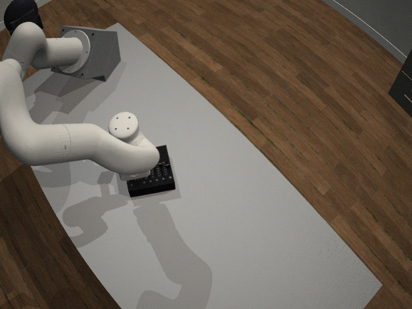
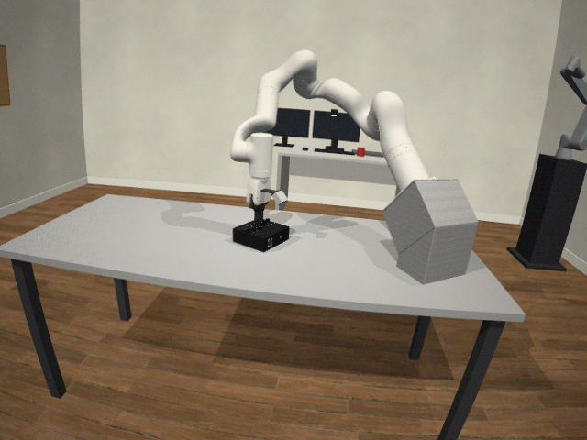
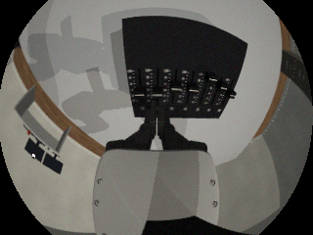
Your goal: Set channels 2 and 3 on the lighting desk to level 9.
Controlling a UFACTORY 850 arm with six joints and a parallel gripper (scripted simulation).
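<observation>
Right now the fader cap is 2 cm behind my hand, 1 cm to the left of it and 2 cm below it.
</observation>
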